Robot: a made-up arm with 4 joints.
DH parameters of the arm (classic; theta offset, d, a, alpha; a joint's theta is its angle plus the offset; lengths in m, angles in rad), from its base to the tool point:
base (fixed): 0 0.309 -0.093 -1.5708
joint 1: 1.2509 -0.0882 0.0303 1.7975
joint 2: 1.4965 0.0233 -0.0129 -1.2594
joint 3: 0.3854 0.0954 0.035 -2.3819
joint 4: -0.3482 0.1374 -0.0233 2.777
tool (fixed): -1.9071 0.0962 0 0
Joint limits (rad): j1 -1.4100..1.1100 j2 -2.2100..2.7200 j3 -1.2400..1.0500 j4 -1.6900..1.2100
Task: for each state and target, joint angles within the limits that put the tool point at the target. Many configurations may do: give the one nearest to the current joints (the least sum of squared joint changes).
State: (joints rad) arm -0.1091 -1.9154 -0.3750 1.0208
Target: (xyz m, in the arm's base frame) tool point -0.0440 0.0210 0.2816
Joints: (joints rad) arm -0.6003 -2.0017 0.3923 1.0044
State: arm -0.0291 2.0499 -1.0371 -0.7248
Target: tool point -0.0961 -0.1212 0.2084
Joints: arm 0.3346 2.6717 -0.6209 -0.3778
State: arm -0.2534 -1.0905 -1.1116 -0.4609
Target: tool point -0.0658 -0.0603 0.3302
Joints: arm -0.3443 -0.7930 -1.2400 -1.2094
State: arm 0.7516 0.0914 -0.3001 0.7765
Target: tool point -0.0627 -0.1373 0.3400
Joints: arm 1.1100 0.2107 0.1288 -0.2398
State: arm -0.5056 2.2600 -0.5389 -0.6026
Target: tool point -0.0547 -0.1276 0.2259
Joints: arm -0.1083 2.4321 -0.4779 -0.5649
